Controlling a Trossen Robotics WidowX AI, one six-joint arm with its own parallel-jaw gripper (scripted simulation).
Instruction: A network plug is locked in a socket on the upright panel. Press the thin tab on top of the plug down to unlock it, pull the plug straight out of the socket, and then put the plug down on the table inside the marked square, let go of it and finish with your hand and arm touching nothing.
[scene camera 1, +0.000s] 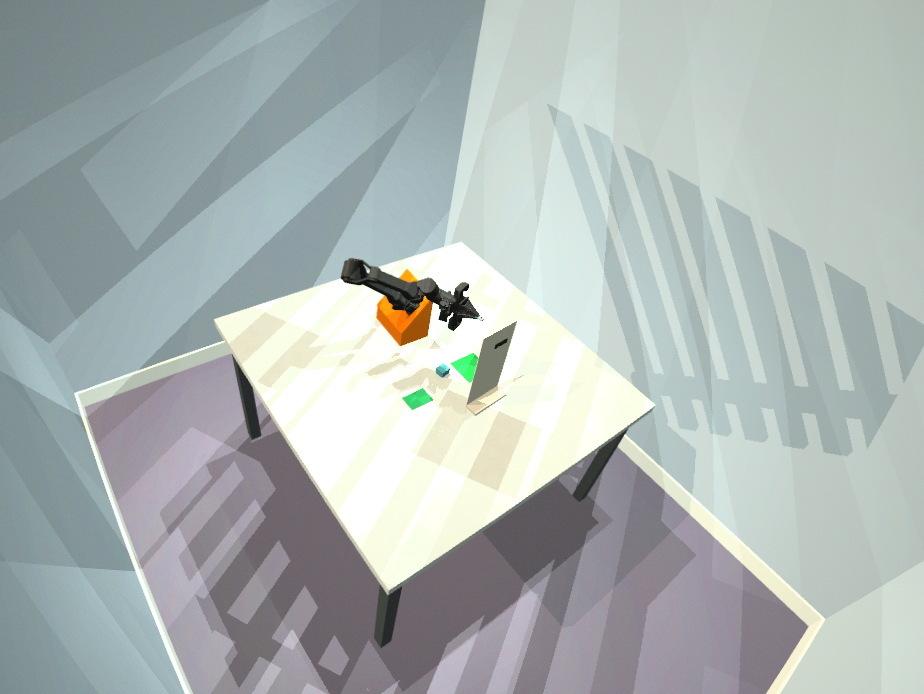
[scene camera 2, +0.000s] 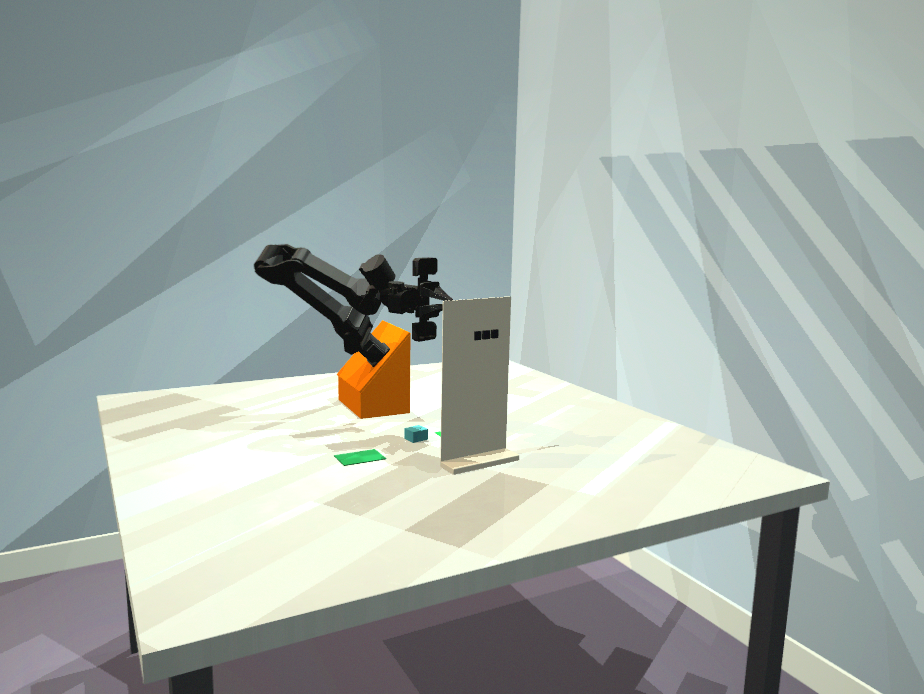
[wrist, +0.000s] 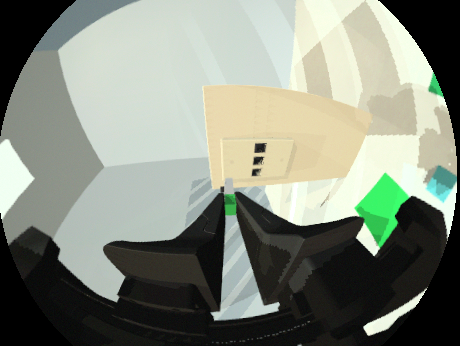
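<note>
Upright panel (wrist: 259, 136). Green marked square (wrist: 378, 208). My gripper (scene camera 2: 451, 303), also in scene camera 1 (scene camera 1: 478, 317) and the wrist view (wrist: 229, 197).
</note>
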